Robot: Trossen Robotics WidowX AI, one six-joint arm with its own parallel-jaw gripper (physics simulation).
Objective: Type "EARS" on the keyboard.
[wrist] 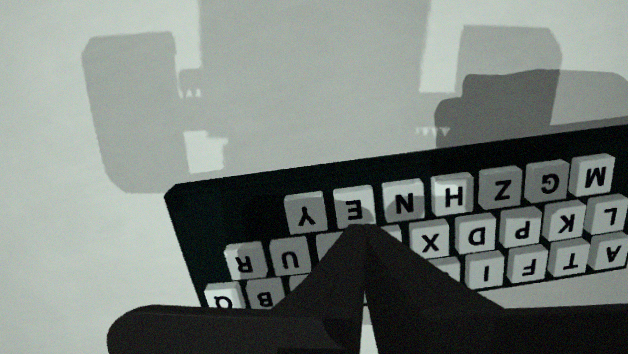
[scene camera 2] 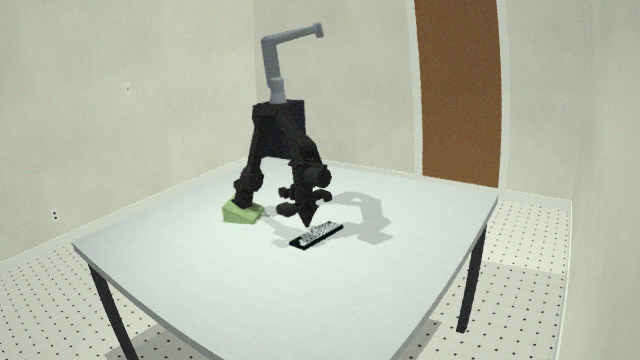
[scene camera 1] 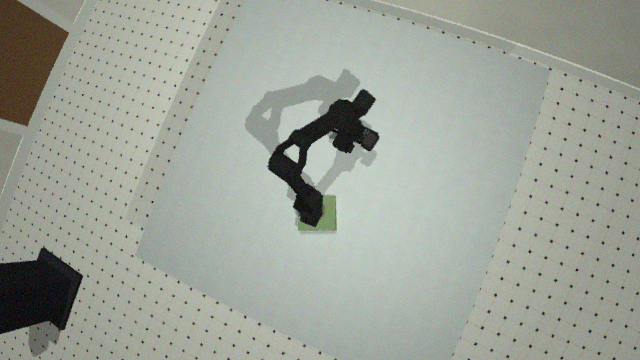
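Seen in the pictures: gripper, fingertip midpoint: (wrist: pixel 361 237) (scene camera 2: pixel 306 227) (scene camera 1: pixel 353 135); arm's base at its link origin: (scene camera 2: pixel 241 203) (scene camera 1: pixel 311 216).
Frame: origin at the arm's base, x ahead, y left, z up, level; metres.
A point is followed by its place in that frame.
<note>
The black keyboard (scene camera 2: pixel 296 244) @[x 0.343, y -0.099, z -0.033 m] (wrist: pixel 200 215) @[x 0.323, y -0.086, z -0.032 m] lies on the table, its letters upside down in the wrist view. My gripper (scene camera 2: pixel 307 226) @[x 0.330, y -0.024, z -0.006 m] (wrist: pixel 361 237) @[x 0.330, y -0.024, z -0.006 m] is shut and empty. In the wrist view its tips overlap the lower edge of the E key (wrist: pixel 354 204) @[x 0.328, y -0.024, z -0.027 m]; whether they touch it I cannot tell. The R key (wrist: pixel 245 260) @[x 0.344, y -0.072, z -0.027 m] is at the left of the middle row. The A key (wrist: pixel 611 254) @[x 0.376, y 0.079, z -0.027 m] is at the right end of the lowest row, partly cut by the frame edge. The S key does not show; the fingers hide several keys of the lower two rows.
The arm's base stands on a green block (scene camera 1: pixel 328 214) @[x 0.030, y -0.054, z -0.002 m] (scene camera 2: pixel 240 214) @[x 0.053, y -0.062, z -0.011 m] on the pale table (scene camera 1: pixel 425 225) @[x 0.130, y -0.385, z -0.045 m] (scene camera 2: pixel 300 300) @[x 0.542, y -0.331, z -0.045 m]. Behind it in scene camera 2 is a black pedestal (scene camera 2: pixel 276 140) with a grey arm (scene camera 2: pixel 270 60). The Y key (wrist: pixel 306 214) @[x 0.329, y -0.043, z -0.027 m] and N key (wrist: pixel 404 201) @[x 0.331, y -0.006, z -0.027 m] flank the E key.
</note>
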